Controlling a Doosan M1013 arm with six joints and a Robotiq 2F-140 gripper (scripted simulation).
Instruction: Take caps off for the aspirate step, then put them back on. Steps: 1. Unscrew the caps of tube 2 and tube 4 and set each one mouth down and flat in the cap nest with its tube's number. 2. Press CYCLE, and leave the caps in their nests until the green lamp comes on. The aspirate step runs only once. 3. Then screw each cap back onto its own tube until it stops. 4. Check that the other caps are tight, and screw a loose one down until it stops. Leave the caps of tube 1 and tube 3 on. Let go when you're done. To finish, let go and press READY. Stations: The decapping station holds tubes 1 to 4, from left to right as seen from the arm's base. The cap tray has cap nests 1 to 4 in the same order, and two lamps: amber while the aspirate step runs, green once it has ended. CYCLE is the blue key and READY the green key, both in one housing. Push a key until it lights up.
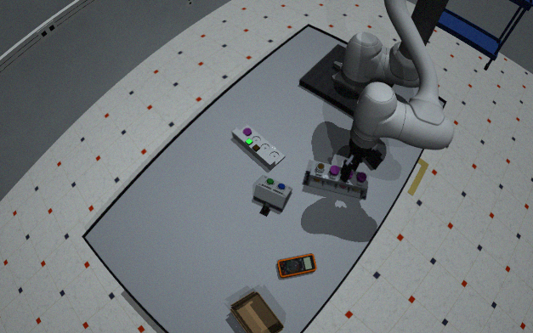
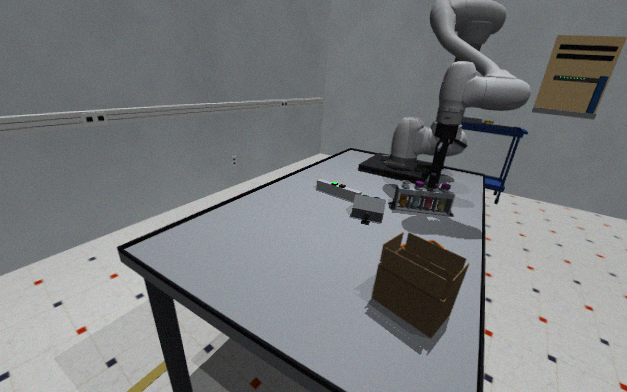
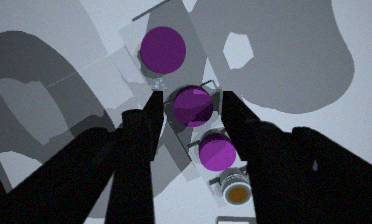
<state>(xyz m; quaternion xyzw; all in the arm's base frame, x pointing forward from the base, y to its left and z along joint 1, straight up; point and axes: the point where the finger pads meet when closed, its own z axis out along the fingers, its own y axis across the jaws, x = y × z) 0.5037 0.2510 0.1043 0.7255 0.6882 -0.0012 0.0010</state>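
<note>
The purple cap is 20 mm ahead of my hand, 50 mm to the right of it and 30 mm below it. From my hand the other things lie so: green key 180 mm ahead, 210 mm to the right, 80 mm below; blue key 170 mm ahead, 170 mm to the right, 80 mm below; key housing 190 mm ahead, 190 mm to the right, 90 mm below.
</note>
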